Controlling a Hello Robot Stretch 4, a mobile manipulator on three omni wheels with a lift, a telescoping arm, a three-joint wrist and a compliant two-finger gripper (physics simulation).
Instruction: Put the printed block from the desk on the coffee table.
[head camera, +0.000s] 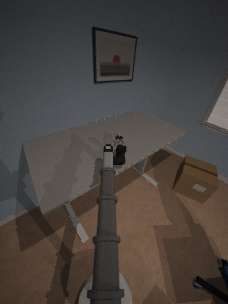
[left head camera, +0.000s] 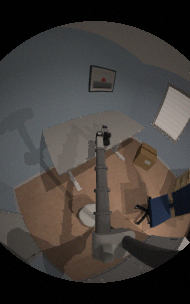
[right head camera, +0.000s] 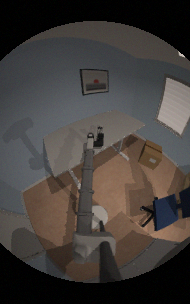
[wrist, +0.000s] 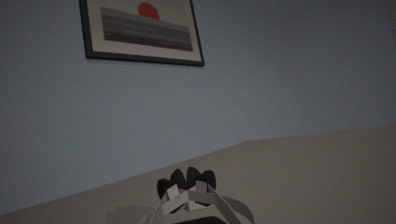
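I see my gripper (wrist: 186, 180). There is a cardboard box (head camera: 194, 179), and in the wrist view that box is out of frame. I also see a desk (head camera: 65, 165), the same desk (left head camera: 70, 143) that the wrist view shows me as well, with the desk (wrist: 341, 169) there.
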